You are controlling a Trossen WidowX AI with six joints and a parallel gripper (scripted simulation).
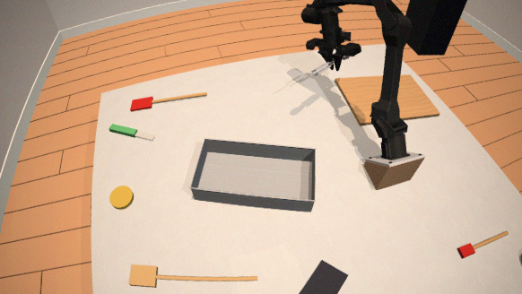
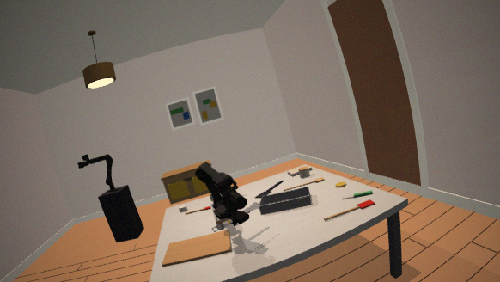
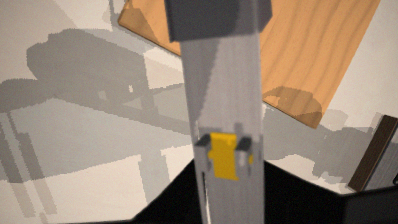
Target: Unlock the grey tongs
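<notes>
My gripper tip is 22 cm past the wooden board, 5 cm to the right of it and 10 cm above it. From my gripper tip the other things lie so: grey roasting tin: 33 cm ahead, 30 cm to the left, 8 cm below; red spatula: 60 cm ahead, 8 cm to the right, 10 cm below; yellow lock piece: 1 cm behind, 2 cm to the right, 3 cm above.
</notes>
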